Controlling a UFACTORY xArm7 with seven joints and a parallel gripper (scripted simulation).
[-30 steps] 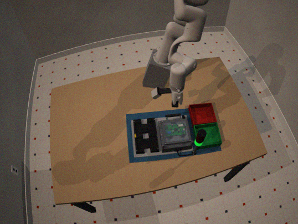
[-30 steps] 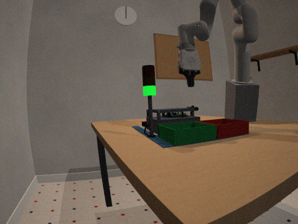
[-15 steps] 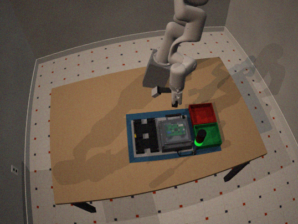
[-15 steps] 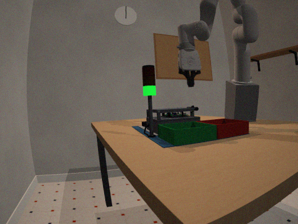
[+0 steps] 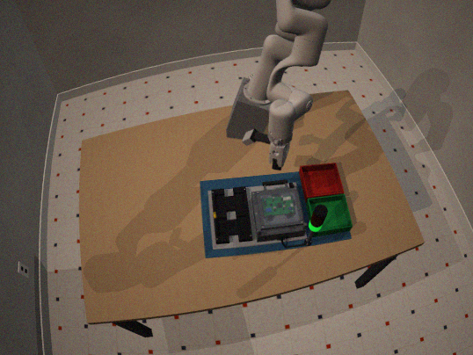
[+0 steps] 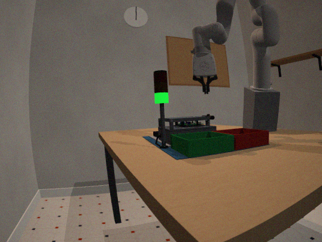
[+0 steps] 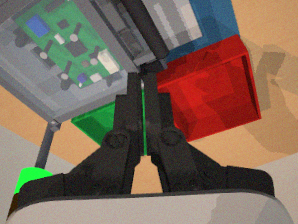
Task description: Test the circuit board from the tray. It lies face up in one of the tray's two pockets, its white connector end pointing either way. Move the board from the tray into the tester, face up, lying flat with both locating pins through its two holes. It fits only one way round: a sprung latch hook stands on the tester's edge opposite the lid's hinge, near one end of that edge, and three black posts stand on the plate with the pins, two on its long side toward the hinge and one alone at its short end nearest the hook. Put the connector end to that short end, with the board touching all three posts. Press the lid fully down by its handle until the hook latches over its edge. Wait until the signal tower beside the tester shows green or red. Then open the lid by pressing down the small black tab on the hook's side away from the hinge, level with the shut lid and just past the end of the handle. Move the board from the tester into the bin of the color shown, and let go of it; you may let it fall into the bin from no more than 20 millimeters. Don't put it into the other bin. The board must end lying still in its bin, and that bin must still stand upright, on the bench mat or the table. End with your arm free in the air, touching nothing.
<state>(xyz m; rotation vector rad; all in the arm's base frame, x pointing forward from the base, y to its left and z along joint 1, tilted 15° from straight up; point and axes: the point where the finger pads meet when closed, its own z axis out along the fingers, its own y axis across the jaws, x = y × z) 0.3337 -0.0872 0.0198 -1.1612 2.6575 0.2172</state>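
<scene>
Now: the latch hook 12 cm below my hand, 5 cm to the left of it and 4 cm ahead of it. Round my hand: red bin: 20 cm to the left, 19 cm below, 4 cm ahead; then tester lid: 12 cm below, 8 cm ahead, 2 cm to the right; then green circuit board: 14 cm below, 8 cm ahead, 2 cm to the right.
</scene>
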